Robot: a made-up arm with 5 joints.
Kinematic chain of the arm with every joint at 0, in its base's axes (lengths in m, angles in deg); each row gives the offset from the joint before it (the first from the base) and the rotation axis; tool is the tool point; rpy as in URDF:
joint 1: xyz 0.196 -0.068 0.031 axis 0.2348 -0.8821 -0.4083
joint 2: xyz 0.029 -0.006 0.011 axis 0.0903 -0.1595 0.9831
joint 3: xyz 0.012 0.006 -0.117 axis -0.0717 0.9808 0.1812
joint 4: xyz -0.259 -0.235 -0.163 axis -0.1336 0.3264 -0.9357
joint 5: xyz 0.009 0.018 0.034 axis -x
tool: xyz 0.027 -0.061 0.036 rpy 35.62 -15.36 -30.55
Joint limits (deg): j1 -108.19..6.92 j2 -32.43..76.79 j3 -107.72..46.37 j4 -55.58..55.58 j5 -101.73..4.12
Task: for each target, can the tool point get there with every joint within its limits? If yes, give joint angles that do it. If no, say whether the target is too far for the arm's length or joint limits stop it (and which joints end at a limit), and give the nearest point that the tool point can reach.
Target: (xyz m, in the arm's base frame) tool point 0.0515 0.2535 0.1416
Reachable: no: joint limits stop it (at a limit: joint 1, joint 2, joint 3, joint 4, joint 5) | nearest point -0.1120 -0.1330 -0.0408 | short by 0.458 m
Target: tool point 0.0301 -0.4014 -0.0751
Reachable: yes | joints -5.61 4.25 22.21 11.59 -18.92
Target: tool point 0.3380 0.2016 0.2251
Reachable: no: joint limits stop it (at a limit: joint 1, joint 2, joint 3, joint 4, joint 5) | nearest point 0.3779 -0.1876 0.2328 | short by 0.391 m
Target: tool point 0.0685 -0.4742 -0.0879
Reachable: yes | joints -73.39 17.24 -18.58 -16.07 -56.47
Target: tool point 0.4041 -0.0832 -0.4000
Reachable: yes | joints -11.72 65.60 -71.76 -6.97 -21.49
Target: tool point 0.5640 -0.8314 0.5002
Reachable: no: too far | nearest point 0.3085 -0.4394 0.2353 | short by 0.538 m
